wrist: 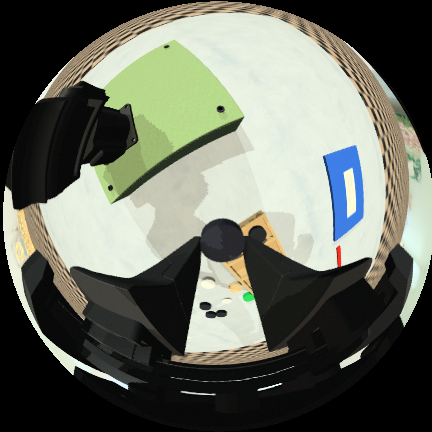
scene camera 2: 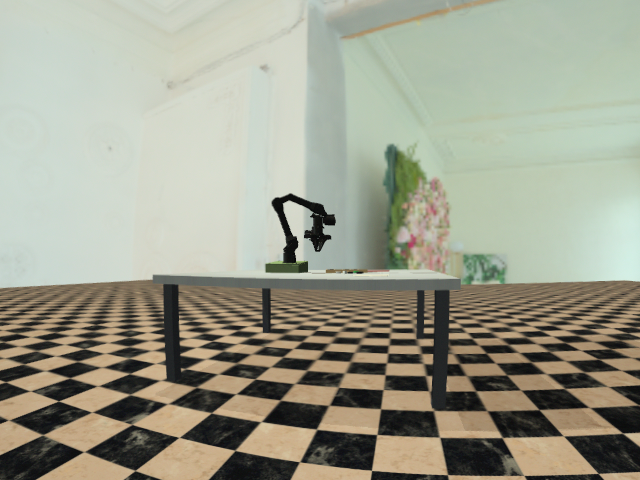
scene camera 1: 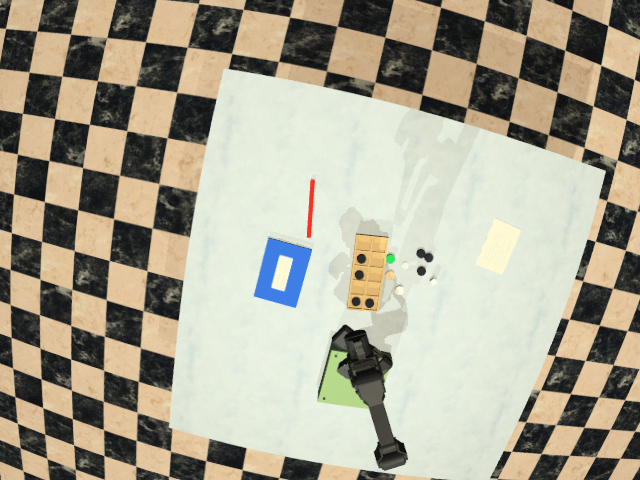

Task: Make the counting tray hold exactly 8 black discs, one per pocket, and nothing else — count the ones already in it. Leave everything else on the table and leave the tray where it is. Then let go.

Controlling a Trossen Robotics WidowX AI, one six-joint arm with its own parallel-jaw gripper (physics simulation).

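Note:
The tan counting tray point(scene camera 1: 368, 266) point(wrist: 265, 250) has two columns of five pockets. In scene camera 1, black discs sit in the left column's second pocket point(scene camera 1: 361, 258), third pocket point(scene camera 1: 359, 274) and bottom pocket point(scene camera 1: 355, 301), and in the right column's bottom pocket point(scene camera 1: 369, 302); the other pockets look empty. Three loose black discs point(scene camera 1: 421, 270) point(wrist: 205, 305) lie right of the tray. My gripper point(scene camera 2: 317, 249) point(wrist: 221, 241) is shut on a black disc point(wrist: 222, 235), high above the table on the base side of the tray. The arm hides the fingertips in scene camera 1.
Beside the tray lie a green disc point(scene camera 1: 390, 258) point(wrist: 248, 297), an orange disc point(scene camera 1: 389, 275) point(wrist: 235, 286) and white discs point(scene camera 1: 399, 290) point(wrist: 208, 282). A blue box point(scene camera 1: 262, 279) point(wrist: 340, 215), red stick point(scene camera 1: 310, 209), cream sheet point(scene camera 1: 498, 246) and green base block point(scene camera 1: 336, 382) point(wrist: 175, 90) also show.

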